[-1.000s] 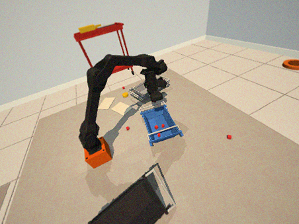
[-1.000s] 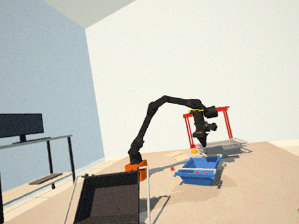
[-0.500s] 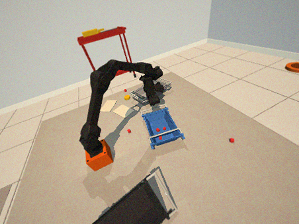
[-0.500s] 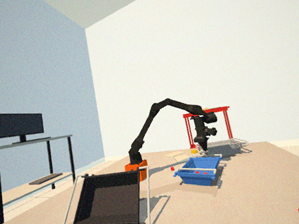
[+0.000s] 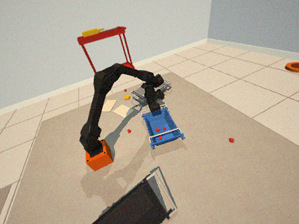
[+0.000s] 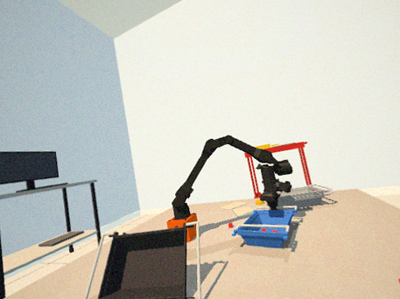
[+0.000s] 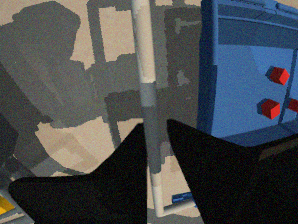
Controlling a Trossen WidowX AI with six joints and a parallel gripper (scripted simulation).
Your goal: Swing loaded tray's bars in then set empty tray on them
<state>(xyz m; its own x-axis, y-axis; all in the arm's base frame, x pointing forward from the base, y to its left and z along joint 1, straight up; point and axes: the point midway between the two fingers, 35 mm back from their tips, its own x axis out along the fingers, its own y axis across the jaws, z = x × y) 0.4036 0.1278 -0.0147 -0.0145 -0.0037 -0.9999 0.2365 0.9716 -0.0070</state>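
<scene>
The dark tray lies 35 cm behind my gripper tip, 48 cm to the right of it and 3 cm above it.
</scene>
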